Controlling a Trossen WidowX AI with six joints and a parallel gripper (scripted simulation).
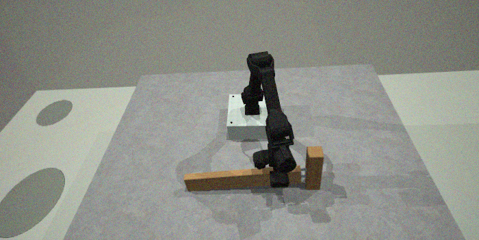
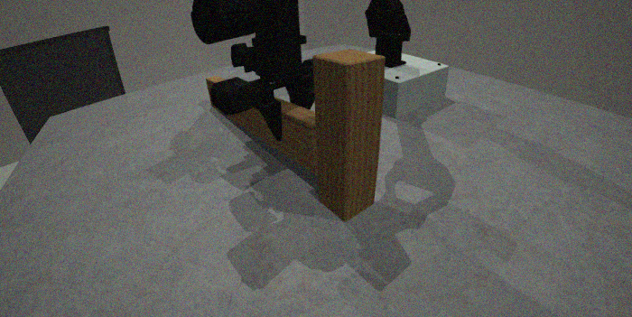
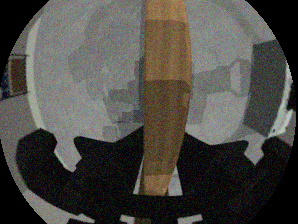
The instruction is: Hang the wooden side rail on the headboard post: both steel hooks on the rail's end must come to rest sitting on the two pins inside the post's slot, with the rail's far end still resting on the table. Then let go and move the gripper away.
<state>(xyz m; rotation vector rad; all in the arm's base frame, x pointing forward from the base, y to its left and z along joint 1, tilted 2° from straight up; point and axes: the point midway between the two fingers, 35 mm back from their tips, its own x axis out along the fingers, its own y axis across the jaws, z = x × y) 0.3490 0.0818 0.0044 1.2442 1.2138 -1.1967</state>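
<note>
Right now my gripper tip is 12 cm to the right of the headboard post and 4 cm below it.
</note>
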